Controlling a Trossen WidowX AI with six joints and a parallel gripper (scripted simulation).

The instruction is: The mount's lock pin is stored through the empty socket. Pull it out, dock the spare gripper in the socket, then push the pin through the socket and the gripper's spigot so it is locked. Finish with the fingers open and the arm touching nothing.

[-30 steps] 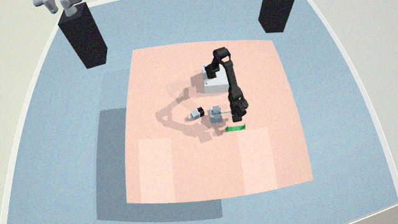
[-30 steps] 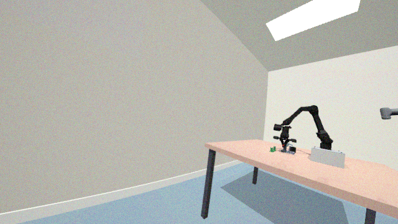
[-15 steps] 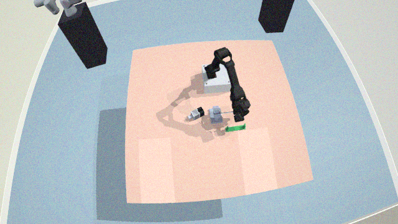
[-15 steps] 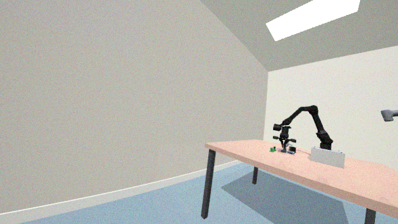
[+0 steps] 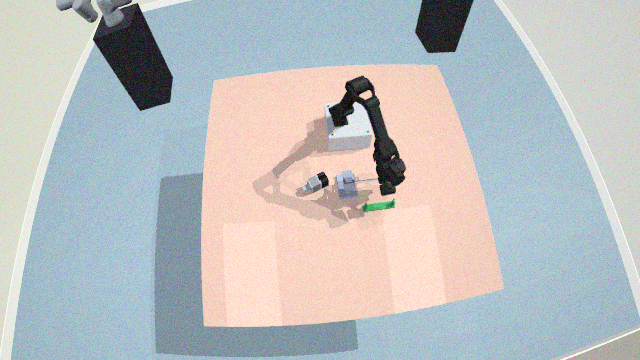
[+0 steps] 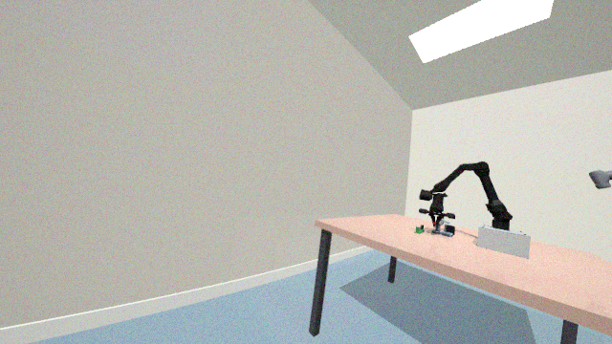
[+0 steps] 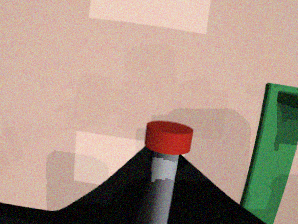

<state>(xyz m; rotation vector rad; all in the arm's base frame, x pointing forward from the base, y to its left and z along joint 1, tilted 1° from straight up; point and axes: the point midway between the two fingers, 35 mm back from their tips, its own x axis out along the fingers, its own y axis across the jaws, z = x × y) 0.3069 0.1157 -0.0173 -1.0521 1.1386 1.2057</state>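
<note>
Now: the green cradle 9 cm ahead of my gripper tip, 4 cm to the right of it and 3 cm below it. Round my gripper tip: spare gripper: 6 cm behind, 28 cm to the right, 3 cm below; mount socket: 2 cm behind, 15 cm to the right, 1 cm below.
</note>
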